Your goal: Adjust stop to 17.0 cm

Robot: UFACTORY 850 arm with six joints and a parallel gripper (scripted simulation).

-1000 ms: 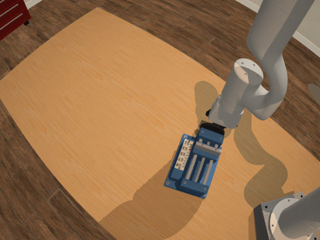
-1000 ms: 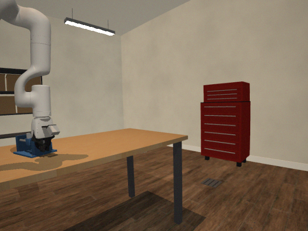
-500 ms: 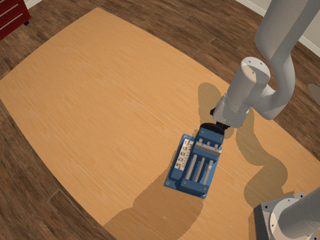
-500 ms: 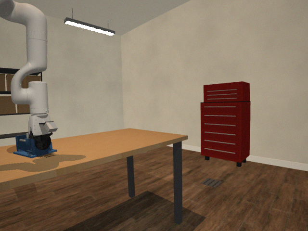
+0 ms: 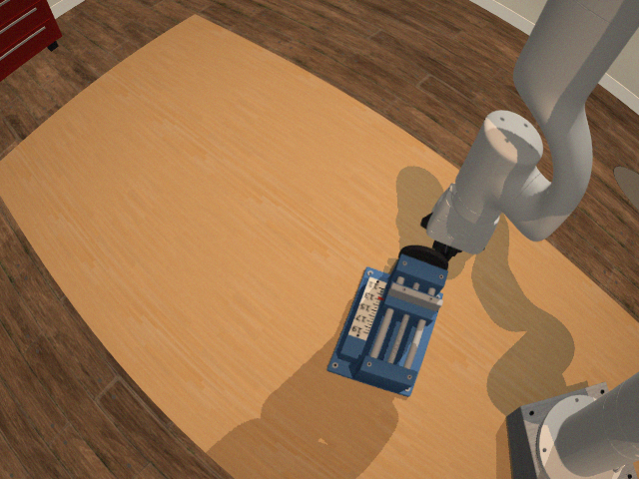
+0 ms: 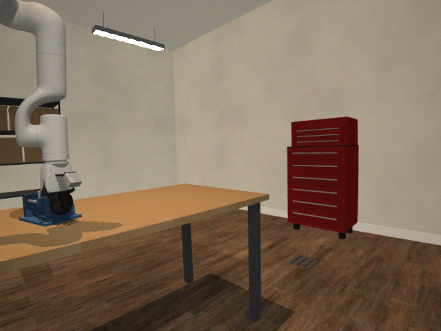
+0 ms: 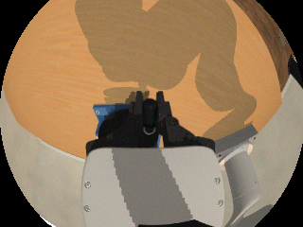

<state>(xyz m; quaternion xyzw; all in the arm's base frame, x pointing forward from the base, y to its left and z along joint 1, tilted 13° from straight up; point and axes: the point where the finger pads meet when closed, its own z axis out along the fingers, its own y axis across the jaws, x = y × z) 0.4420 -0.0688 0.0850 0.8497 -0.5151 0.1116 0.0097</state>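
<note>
The black handwheel lies 2 cm to the left of my hand. The rest, counted from my hand: grey stop bar (13 cm to the left, 2 cm behind, 1 cm above).
</note>
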